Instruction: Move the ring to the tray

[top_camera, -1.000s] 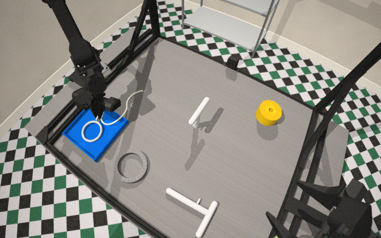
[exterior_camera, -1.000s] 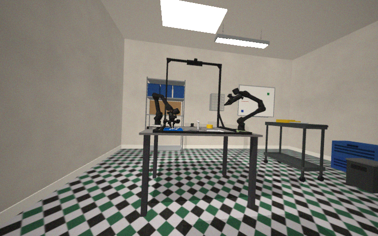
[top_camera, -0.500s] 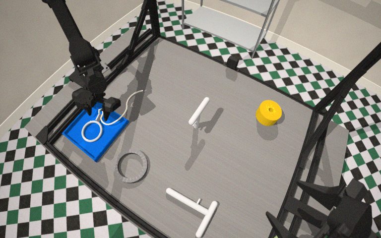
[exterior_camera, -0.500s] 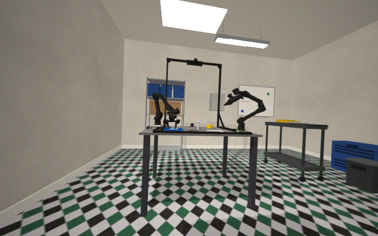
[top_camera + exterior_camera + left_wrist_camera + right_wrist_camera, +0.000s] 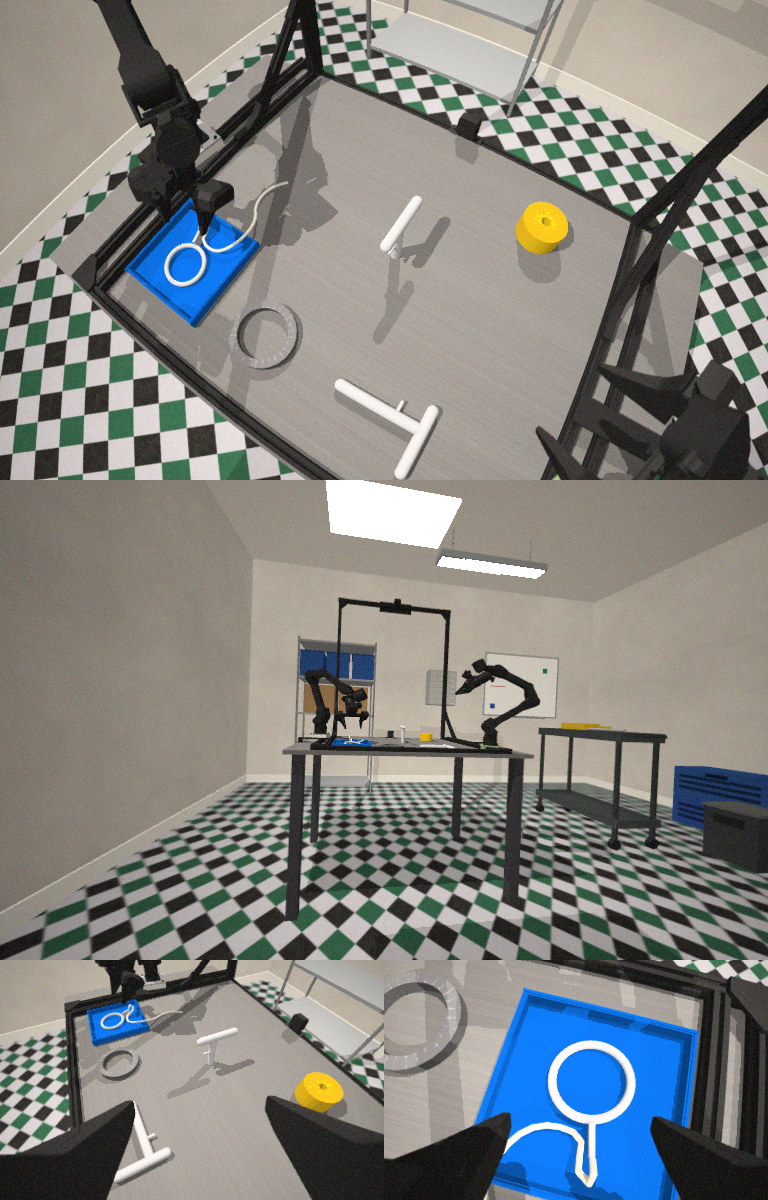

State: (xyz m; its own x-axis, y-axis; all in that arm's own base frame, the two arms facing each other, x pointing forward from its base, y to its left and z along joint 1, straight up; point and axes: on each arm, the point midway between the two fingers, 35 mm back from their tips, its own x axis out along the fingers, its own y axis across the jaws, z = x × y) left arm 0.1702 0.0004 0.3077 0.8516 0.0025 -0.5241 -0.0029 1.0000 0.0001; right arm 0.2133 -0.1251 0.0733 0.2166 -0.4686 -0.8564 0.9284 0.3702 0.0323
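The blue tray is 110 mm below my right hand, 40 mm ahead of it and 10 mm to the left of it. Round my right hand: white t-shaped piece: 490 mm to the left, 110 mm below, 40 mm behind; then yellow cylinder: 490 mm behind, 450 mm to the left, 90 mm below.
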